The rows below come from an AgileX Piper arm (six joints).
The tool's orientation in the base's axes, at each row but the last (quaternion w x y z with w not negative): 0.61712 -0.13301 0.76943 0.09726; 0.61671 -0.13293 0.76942 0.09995; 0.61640 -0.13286 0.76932 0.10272; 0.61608 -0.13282 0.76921 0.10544; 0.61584 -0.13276 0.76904 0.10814; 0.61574 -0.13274 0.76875 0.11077; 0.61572 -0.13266 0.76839 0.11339; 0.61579 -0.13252 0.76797 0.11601; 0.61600 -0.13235 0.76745 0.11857; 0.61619 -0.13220 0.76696 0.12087; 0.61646 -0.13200 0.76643 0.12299; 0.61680 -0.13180 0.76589 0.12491; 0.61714 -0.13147 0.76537 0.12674
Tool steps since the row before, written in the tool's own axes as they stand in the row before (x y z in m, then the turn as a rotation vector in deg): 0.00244 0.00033 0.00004 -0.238 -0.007 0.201; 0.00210 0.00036 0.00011 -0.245 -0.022 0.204; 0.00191 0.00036 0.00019 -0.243 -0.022 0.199; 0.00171 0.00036 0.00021 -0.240 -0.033 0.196; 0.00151 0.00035 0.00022 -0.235 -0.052 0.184; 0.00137 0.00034 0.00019 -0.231 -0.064 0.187; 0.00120 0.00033 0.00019 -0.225 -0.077 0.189; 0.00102 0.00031 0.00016 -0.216 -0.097 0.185; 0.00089 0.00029 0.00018 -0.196 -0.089 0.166; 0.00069 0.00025 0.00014 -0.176 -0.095 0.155; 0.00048 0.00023 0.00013 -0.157 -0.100 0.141; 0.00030 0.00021 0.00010 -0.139 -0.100 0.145; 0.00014 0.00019 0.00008 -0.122 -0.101 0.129
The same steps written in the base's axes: -0.00057 0.00012 -0.00239 0.236 0.077 0.188; -0.00044 0.00020 -0.00208 0.245 0.064 0.194; -0.00034 0.00025 -0.00191 0.240 0.062 0.194; -0.00028 0.00028 -0.00172 0.241 0.051 0.191; -0.00023 0.00029 -0.00152 0.235 0.028 0.189; -0.00022 0.00029 -0.00138 0.241 0.018 0.184; -0.00019 0.00030 -0.00121 0.246 0.006 0.178; -0.00017 0.00028 -0.00103 0.247 -0.015 0.170; -0.00012 0.00028 -0.00090 0.223 -0.015 0.154; -0.00010 0.00025 -0.00070 0.211 -0.025 0.137; -0.00006 0.00024 -0.00049 0.196 -0.036 0.121; -0.00004 0.00022 -0.00031 0.196 -0.035 0.103; -0.00002 0.00020 -0.00015 0.179 -0.043 0.090
